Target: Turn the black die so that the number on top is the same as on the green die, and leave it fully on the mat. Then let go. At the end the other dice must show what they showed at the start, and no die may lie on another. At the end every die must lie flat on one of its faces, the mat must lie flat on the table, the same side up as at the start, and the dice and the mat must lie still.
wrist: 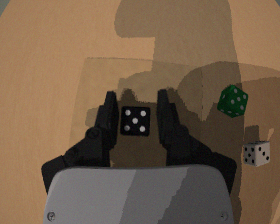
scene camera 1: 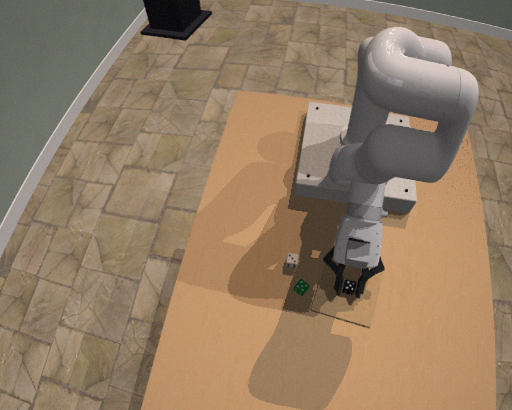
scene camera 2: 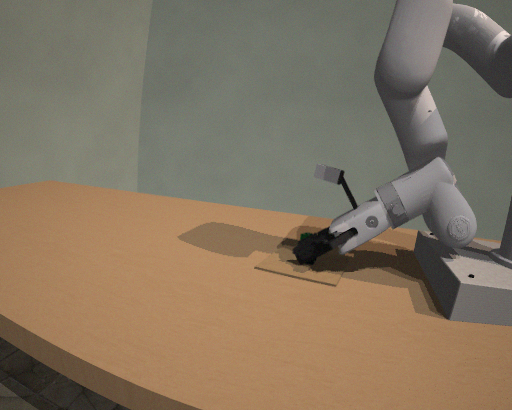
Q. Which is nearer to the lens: the black die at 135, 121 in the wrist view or the green die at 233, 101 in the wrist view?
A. The black die.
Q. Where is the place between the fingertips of my gripper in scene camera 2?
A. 298, 253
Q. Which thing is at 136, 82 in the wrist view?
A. A tan mat.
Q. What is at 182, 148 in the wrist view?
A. My gripper.
